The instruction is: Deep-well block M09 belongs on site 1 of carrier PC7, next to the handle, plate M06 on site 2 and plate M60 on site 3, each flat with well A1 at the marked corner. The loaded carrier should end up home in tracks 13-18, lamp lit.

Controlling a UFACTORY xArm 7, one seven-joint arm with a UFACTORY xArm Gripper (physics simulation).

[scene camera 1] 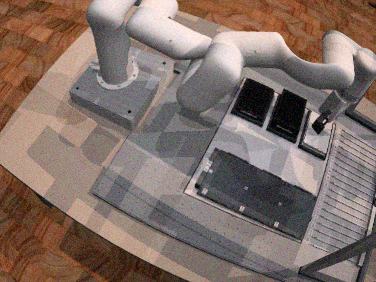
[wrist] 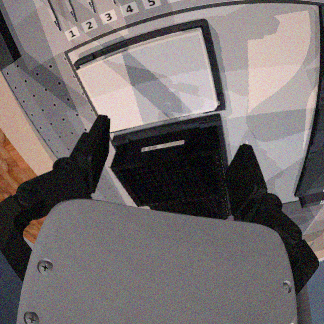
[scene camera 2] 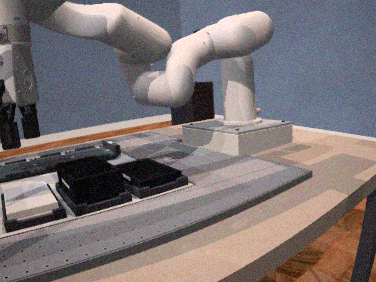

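Where they show: gripper, fingertip midpoint: [scene camera 1: 324, 122] [wrist: 172, 145] [scene camera 2: 23, 143]; arm's base, origin of the base link: [scene camera 1: 117, 74] [scene camera 2: 240, 122].
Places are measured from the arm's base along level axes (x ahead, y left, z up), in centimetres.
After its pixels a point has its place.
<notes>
The tall black deep-well block [scene camera 1: 287, 112] {x 49.5, y 2.8, z 0.6 cm} [scene camera 2: 90, 177] {x 52.8, y 10.3, z 0.8 cm} [wrist: 175, 175] {x 51.4, y 3.4, z 0.6 cm} sits in the middle dark nest; its white label is too blurred to read. A low black plate [scene camera 1: 255, 99] {x 39.8, y 6.0, z -2.4 cm} [scene camera 2: 150, 171] {x 39.9, y 8.5, z -1.9 cm} sits in the nest on one side, and a white plate [scene camera 1: 314, 134] {x 59.9, y 0.3, z -1.9 cm} [scene camera 2: 30, 197] {x 61.4, y 3.5, z -1.9 cm} [wrist: 155, 75] {x 62.2, y 0.6, z -1.9 cm} in the nest on the other. Which is M06 or M60 I cannot tell. The dark carrier [scene camera 1: 255, 192] {x 45.3, y -21.5, z -3.4 cm} [scene camera 2: 55, 155] {x 45.3, y -26.8, z -3.3 cm} lies flat, with no plates on it. My gripper [scene camera 1: 320, 123] {x 59.9, y -0.5, z 6.3 cm} [scene camera 2: 21, 137] {x 59.9, y -0.5, z 6.3 cm} [wrist: 172, 145] {x 59.9, y -0.5, z 6.3 cm} is open and empty, above the nests; in the wrist view its fingers appear either side of the block.
The slotted track deck [scene camera 1: 345, 185] {x 74.2, y -11.8, z -4.5 cm} lies beyond the white plate; numbers 1 to 5 show in the wrist view. A dark bar [scene camera 1: 340, 257] {x 63.2, y -41.0, z 18.5 cm} crosses the deck's near corner. The arm's base box [scene camera 1: 115, 100] {x 3.4, y -8.8, z -0.2 cm} [scene camera 2: 237, 137] {x 14.2, y 9.1, z -0.7 cm} stands at the other end of the table.
</notes>
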